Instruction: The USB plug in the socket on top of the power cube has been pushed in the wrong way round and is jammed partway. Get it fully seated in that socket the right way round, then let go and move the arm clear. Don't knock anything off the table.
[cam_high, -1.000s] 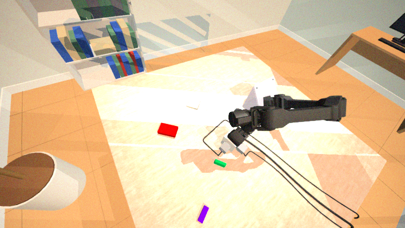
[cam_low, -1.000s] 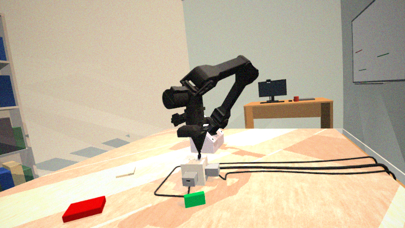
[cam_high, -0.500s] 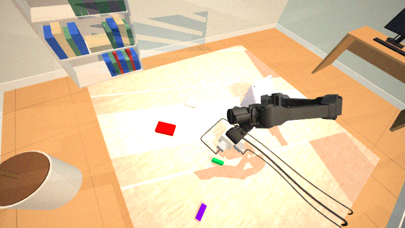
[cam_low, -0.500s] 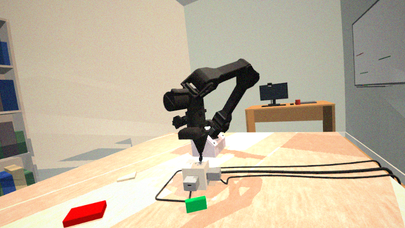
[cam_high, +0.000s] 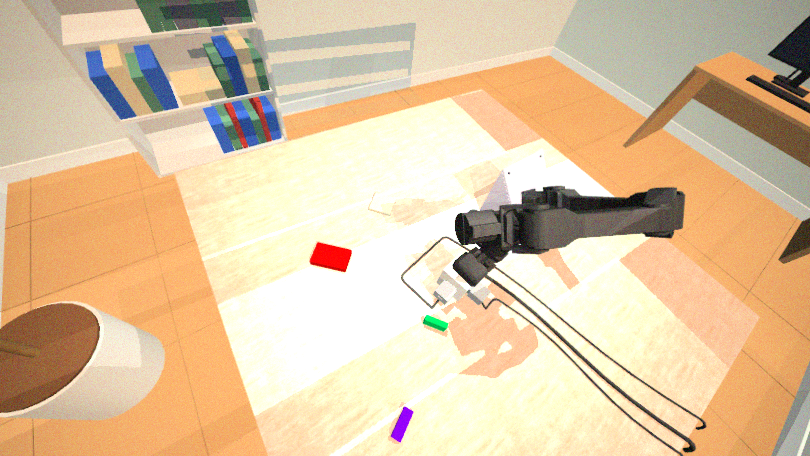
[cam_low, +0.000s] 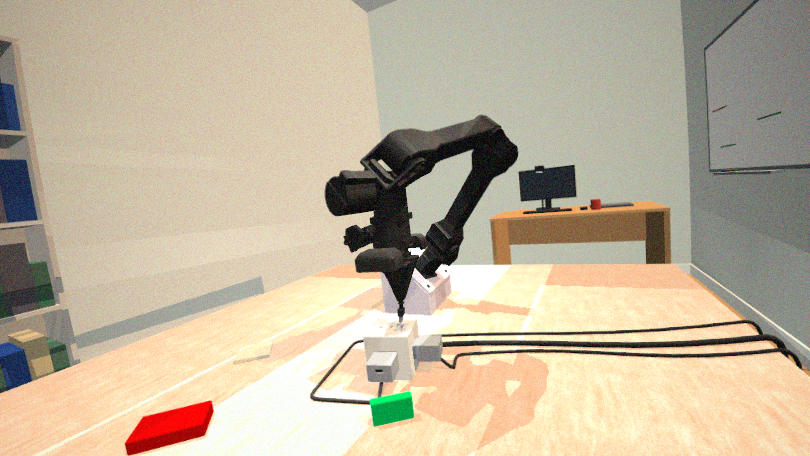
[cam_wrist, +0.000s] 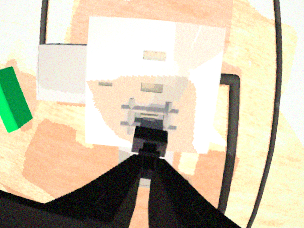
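My gripper tip is 5 cm above the USB socket. Also, from my gripper tip: dark USB plug: 2 cm below; then purple block: 29 cm ahead, 20 cm to the left, 12 cm below; then green block: 12 cm ahead, 11 cm below, 5 cm to the left.
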